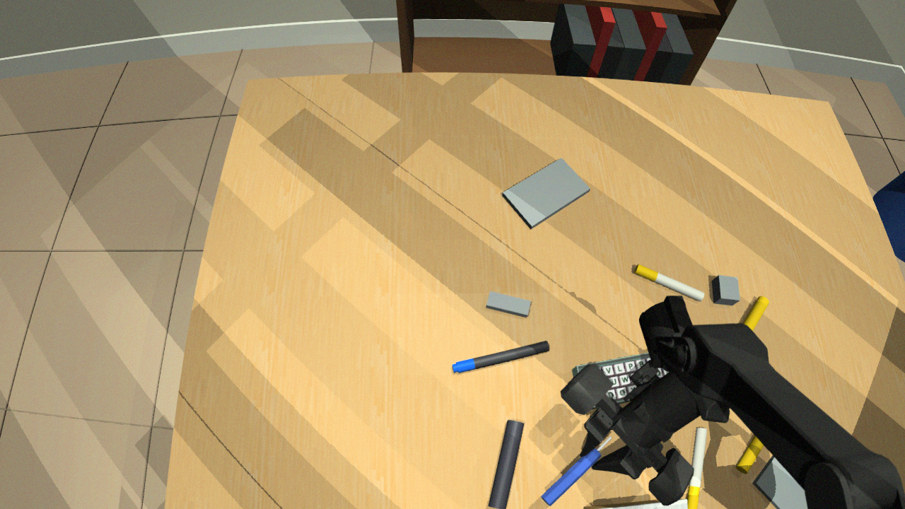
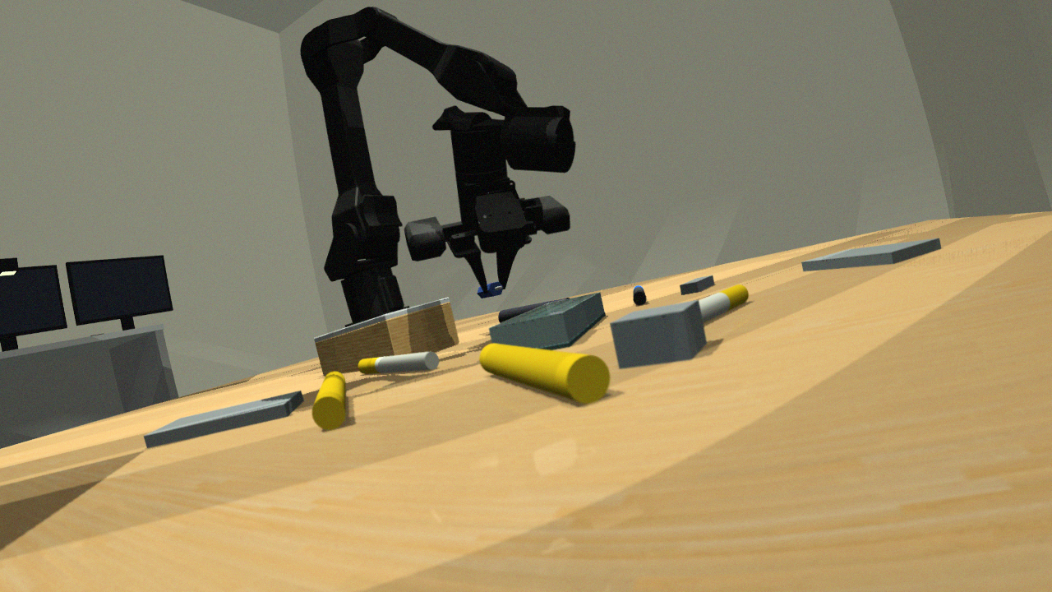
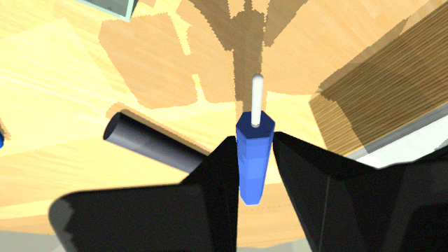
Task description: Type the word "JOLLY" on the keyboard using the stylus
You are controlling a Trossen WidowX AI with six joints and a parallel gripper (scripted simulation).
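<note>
Right now my gripper tip is 100 mm to the right of the dark cylinder, 40 mm above it and 10 mm short of it. The rest, counted from my gripper tip: stylus (right at my gripper tip); then blue-capped pen (150 mm ahead, 120 mm to the left, 50 mm below); then stylus tip (30 mm to the right, 20 mm ahead).
</note>
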